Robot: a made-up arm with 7 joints. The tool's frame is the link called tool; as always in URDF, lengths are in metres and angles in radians. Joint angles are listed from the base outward.
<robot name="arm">
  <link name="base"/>
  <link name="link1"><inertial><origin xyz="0.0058 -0.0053 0.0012"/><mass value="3.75"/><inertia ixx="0.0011" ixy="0" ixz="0" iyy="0.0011" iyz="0" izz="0.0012"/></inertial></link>
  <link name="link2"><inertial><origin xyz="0.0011 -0.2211 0.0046"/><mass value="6.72"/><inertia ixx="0.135" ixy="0" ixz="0" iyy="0.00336" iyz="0" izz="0.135"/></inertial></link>
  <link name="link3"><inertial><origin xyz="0.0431 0.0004 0.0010"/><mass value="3.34"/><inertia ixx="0.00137" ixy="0" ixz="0" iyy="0.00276" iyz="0" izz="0.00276"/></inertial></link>
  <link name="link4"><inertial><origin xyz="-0.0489 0.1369 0.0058"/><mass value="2.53"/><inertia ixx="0.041" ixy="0.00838" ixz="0" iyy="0.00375" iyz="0" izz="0.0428"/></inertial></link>
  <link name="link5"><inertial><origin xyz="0.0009 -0.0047 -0.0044"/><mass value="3.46"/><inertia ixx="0.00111" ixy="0" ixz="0" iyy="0.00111" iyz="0" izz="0.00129"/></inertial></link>
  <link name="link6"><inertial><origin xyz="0.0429 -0.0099 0.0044"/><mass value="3.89"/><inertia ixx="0.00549" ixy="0" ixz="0" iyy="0.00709" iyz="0" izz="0.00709"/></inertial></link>
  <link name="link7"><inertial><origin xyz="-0.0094 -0.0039 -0.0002"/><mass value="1.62"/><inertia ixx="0.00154" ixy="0" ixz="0" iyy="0.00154" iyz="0" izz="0.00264"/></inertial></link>
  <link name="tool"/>
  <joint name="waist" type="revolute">
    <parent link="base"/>
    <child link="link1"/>
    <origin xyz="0 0 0.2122" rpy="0 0 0"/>
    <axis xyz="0 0 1"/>
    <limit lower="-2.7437" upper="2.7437"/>
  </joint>
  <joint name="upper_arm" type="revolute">
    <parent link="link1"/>
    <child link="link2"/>
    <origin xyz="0 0 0" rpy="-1.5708 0 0"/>
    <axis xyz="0 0 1"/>
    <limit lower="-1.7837" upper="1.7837"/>
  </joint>
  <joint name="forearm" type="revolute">
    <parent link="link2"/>
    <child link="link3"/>
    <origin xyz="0 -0.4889 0" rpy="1.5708 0 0"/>
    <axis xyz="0 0 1"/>
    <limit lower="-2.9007" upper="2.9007"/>
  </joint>
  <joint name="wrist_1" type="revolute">
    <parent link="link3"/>
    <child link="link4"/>
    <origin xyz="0.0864 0 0" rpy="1.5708 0 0"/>
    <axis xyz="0 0 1"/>
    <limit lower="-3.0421" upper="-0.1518"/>
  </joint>
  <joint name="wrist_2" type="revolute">
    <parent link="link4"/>
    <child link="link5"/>
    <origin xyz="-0.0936 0.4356 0" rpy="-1.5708 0 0"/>
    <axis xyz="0 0 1"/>
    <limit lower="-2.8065" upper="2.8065"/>
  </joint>
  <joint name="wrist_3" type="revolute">
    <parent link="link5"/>
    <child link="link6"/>
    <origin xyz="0 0 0" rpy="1.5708 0 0"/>
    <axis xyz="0 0 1"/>
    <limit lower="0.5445" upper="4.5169"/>
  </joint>
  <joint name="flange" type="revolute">
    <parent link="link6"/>
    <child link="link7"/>
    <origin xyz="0.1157 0 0" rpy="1.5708 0 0"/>
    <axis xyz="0 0 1"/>
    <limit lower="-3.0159" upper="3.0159"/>
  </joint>
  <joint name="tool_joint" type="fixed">
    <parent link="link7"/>
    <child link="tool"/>
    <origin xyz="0 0 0" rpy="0 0 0"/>
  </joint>
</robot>
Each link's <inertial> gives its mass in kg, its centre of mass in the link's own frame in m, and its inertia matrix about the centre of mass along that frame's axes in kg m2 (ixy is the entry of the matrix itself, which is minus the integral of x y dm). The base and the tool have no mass. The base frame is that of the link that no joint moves.
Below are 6 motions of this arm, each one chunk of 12 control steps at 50 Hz.
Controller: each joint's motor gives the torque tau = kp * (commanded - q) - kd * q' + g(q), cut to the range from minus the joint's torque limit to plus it. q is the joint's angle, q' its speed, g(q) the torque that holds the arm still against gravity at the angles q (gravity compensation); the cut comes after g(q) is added. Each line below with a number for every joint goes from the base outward.
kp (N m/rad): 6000 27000 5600 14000 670 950 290
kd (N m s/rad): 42 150 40 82 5.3 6.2 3.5
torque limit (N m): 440 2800 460 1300 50 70 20
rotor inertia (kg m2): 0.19 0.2 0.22 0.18 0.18 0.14 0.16
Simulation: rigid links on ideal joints. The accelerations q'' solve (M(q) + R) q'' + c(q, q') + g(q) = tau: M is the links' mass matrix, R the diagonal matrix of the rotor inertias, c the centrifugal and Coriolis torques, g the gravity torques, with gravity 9.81 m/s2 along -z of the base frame. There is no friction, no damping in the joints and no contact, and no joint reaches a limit. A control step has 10 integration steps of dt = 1/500 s. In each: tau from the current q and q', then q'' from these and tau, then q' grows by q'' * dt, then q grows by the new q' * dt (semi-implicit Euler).
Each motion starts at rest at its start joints. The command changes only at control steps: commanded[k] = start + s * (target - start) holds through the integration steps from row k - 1 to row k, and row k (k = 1, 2, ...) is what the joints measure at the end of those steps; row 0 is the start. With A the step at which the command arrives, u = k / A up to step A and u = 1 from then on. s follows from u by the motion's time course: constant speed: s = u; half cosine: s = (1 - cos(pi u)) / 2; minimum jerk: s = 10 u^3 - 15 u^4 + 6 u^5; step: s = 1 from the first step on.
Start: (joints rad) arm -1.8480 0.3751 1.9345 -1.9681 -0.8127 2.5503 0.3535
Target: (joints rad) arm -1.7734 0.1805 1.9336 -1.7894 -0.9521 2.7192 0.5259
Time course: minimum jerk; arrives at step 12
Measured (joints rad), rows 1 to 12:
1: -1.8480 0.3740 1.9338 -1.9671 -0.8132 2.5509 0.3538
2: -1.8478 0.3674 1.9303 -1.9611 -0.8162 2.5550 0.3559
3: -1.8466 0.3534 1.9250 -1.9474 -0.8238 2.5657 0.3630
4: -1.8429 0.3321 1.9201 -1.9261 -0.8368 2.5847 0.3779
5: -1.8350 0.3049 1.9180 -1.8997 -0.8548 2.6100 0.4012
6: -1.8220 0.2742 1.9198 -1.8713 -0.8768 2.6379 0.4311
7: -1.8049 0.2432 1.9262 -1.8440 -0.9010 2.6650 0.4634
8: -1.7858 0.2153 1.9363 -1.8207 -0.9248 2.6891 0.4932
9: -1.7680 0.1936 1.9477 -1.8036 -0.9450 2.7082 0.5166
10: -1.7547 0.1800 1.9573 -1.7937 -0.9590 2.7204 0.5312
11: -1.7485 0.1747 1.9620 -1.7902 -0.9654 2.7251 0.5366
12: -1.7508 0.1753 1.9592 -1.7904 -0.9647 2.7241 0.5347

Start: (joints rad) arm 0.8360 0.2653 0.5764 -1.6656 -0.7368 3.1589 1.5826
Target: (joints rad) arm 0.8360 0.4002 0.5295 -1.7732 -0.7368 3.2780 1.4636
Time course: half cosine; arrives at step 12
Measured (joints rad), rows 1 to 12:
1: 0.8363 0.2667 0.5765 -1.6665 -0.7363 3.1618 1.5820
2: 0.8376 0.2724 0.5763 -1.6707 -0.7349 3.1708 1.5791
3: 0.8401 0.2840 0.5745 -1.6801 -0.7343 3.1830 1.5721
4: 0.8426 0.3004 0.5703 -1.6937 -0.7360 3.1941 1.5600
5: 0.8434 0.3191 0.5637 -1.7089 -0.7394 3.2051 1.5439
6: 0.8418 0.3379 0.5554 -1.7238 -0.7413 3.2191 1.5255
7: 0.8382 0.3556 0.5463 -1.7376 -0.7401 3.2354 1.5072
8: 0.8340 0.3718 0.5373 -1.7502 -0.7368 3.2506 1.4910
9: 0.8304 0.3859 0.5294 -1.7613 -0.7341 3.2621 1.4777
10: 0.8280 0.3967 0.5233 -1.7699 -0.7334 3.2699 1.4678
11: 0.8270 0.4030 0.5201 -1.7751 -0.7344 3.2744 1.4613
12: 0.8275 0.4041 0.5201 -1.7761 -0.7357 3.2757 1.4585

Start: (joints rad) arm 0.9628 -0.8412 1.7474 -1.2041 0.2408 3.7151 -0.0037
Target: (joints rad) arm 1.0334 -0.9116 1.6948 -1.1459 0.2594 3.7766 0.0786
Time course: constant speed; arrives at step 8
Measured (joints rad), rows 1 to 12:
1: 0.9622 -0.8501 1.7351 -1.1968 0.2447 3.7213 -0.0004
2: 0.9661 -0.8584 1.7273 -1.1906 0.2502 3.7309 0.0085
3: 0.9748 -0.8676 1.7216 -1.1834 0.2542 3.7395 0.0219
4: 0.9882 -0.8772 1.7174 -1.1755 0.2550 3.7464 0.0364
5: 1.0044 -0.8870 1.7136 -1.1670 0.2537 3.7539 0.0495
6: 1.0212 -0.8966 1.7095 -1.1585 0.2527 3.7625 0.0603
7: 1.0361 -0.9058 1.7045 -1.1503 0.2535 3.7710 0.0695
8: 1.0477 -0.9147 1.6983 -1.1425 0.2559 3.7788 0.0783
9: 1.0563 -0.9145 1.7034 -1.1427 0.2552 3.7801 0.0845
10: 1.0574 -0.9144 1.7030 -1.1422 0.2532 3.7778 0.0859
11: 1.0518 -0.9133 1.7001 -1.1429 0.2530 3.7766 0.0832
12: 1.0415 -0.9119 1.6963 -1.1445 0.2560 3.7769 0.0792

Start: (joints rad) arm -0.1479 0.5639 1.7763 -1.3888 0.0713 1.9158 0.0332
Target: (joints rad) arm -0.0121 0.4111 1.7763 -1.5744 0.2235 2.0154 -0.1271
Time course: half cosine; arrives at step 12
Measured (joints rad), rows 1 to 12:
1: -0.1492 0.5614 1.7746 -1.3916 0.0728 1.9188 0.0323
2: -0.1502 0.5544 1.7700 -1.4003 0.0793 1.9272 0.0280
3: -0.1460 0.5431 1.7640 -1.4150 0.0928 1.9386 0.0178
4: -0.1340 0.5277 1.7592 -1.4354 0.1118 1.9497 0.0009
5: -0.1138 0.5084 1.7584 -1.4597 0.1327 1.9600 -0.0210
6: -0.0875 0.4866 1.7632 -1.4858 0.1531 1.9702 -0.0451
7: -0.0584 0.4639 1.7726 -1.5116 0.1718 1.9803 -0.0686
8: -0.0303 0.4426 1.7842 -1.5351 0.1884 1.9894 -0.0894
9: -0.0070 0.4247 1.7946 -1.5548 0.2027 1.9968 -0.1066
10: 0.0089 0.4119 1.8010 -1.5693 0.2138 2.0024 -0.1196
11: 0.0157 0.4051 1.8023 -1.5776 0.2209 2.0062 -0.1282
12: 0.0138 0.4046 1.7990 -1.5790 0.2235 2.0080 -0.1319

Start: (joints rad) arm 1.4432 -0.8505 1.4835 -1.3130 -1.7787 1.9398 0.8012
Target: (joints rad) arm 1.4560 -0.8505 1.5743 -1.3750 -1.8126 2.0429 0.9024
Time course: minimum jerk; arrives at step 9
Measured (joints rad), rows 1 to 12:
1: 1.4435 -0.8503 1.4840 -1.3137 -1.7789 1.9405 0.8016
2: 1.4448 -0.8492 1.4870 -1.3178 -1.7802 1.9450 0.8043
3: 1.4464 -0.8480 1.4956 -1.3265 -1.7841 1.9577 0.8130
4: 1.4472 -0.8476 1.5116 -1.3389 -1.7910 1.9784 0.8297
5: 1.4470 -0.8487 1.5342 -1.3531 -1.7998 2.0033 0.8537
6: 1.4470 -0.8510 1.5586 -1.3661 -1.8082 2.0271 0.8800
7: 1.4488 -0.8535 1.5784 -1.3750 -1.8142 2.0446 0.9022
8: 1.4534 -0.8549 1.5887 -1.3780 -1.8164 2.0524 0.9147
9: 1.4601 -0.8544 1.5883 -1.3762 -1.8149 2.0510 0.9160
10: 1.4665 -0.8522 1.5813 -1.3734 -1.8117 2.0454 0.9094
11: 1.4692 -0.8500 1.5735 -1.3716 -1.8094 2.0414 0.9012
12: 1.4663 -0.8490 1.5696 -1.3718 -1.8094 2.0401 0.8963

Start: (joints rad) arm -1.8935 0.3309 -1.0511 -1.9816 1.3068 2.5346 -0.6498
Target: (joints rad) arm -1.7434 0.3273 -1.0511 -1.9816 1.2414 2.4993 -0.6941
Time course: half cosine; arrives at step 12
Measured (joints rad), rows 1 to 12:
1: -1.8920 0.3308 -1.0522 -1.9818 1.3063 2.5341 -0.6501
2: -1.8870 0.3302 -1.0549 -1.9822 1.3042 2.5326 -0.6513
3: -1.8776 0.3294 -1.0580 -1.9822 1.2995 2.5305 -0.6541
4: -1.8634 0.3287 -1.0599 -1.9820 1.2921 2.5275 -0.6588
5: -1.8445 0.3282 -1.0597 -1.9818 1.2830 2.5233 -0.6648
6: -1.8222 0.3281 -1.0570 -1.9816 1.2734 2.5178 -0.6715
7: -1.7980 0.3283 -1.0525 -1.9813 1.2642 2.5118 -0.6779
8: -1.7745 0.3285 -1.0473 -1.9811 1.2555 2.5062 -0.6837
9: -1.7541 0.3287 -1.0425 -1.9808 1.2478 2.5016 -0.6884
10: -1.7390 0.3288 -1.0392 -1.9807 1.2418 2.4981 -0.6920
11: -1.7307 0.3288 -1.0380 -1.9807 1.2383 2.4963 -0.6943
12: -1.7296 0.3287 -1.0387 -1.9808 1.2376 2.4961 -0.6953

